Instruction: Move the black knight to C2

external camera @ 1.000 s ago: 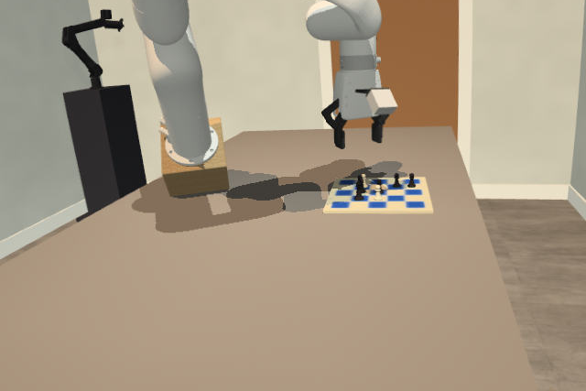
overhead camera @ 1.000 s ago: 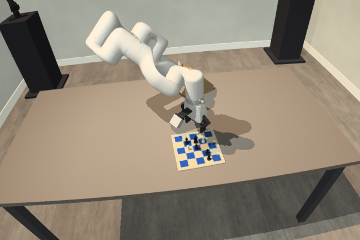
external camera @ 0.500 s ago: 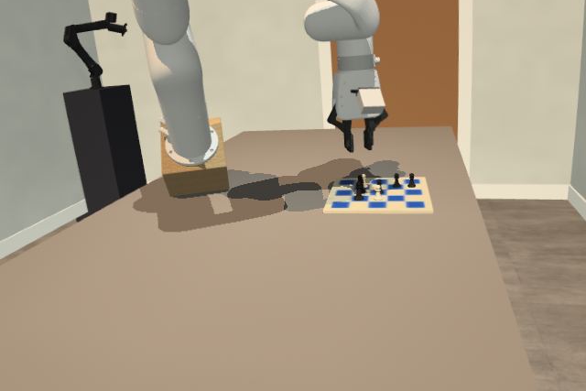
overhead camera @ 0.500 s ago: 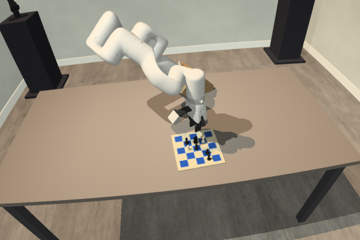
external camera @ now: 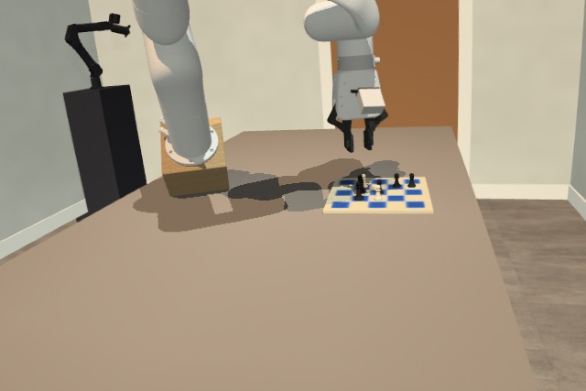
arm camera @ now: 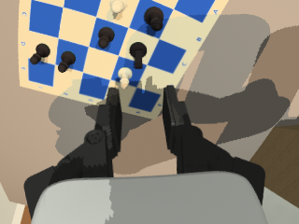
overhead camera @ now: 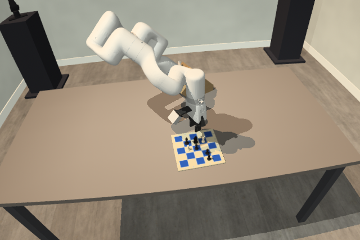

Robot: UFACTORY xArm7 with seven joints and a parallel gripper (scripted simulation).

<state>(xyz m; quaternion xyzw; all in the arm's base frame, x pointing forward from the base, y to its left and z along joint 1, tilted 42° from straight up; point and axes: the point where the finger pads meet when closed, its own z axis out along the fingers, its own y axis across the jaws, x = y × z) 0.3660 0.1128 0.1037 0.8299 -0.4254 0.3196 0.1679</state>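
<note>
Right now the dark chess piece is 100 mm below my hand. Also, from my hand: blue-and-cream chessboard (40 mm ahead, 120 mm below); black piece (40 mm to the right, 100 mm below).
</note>
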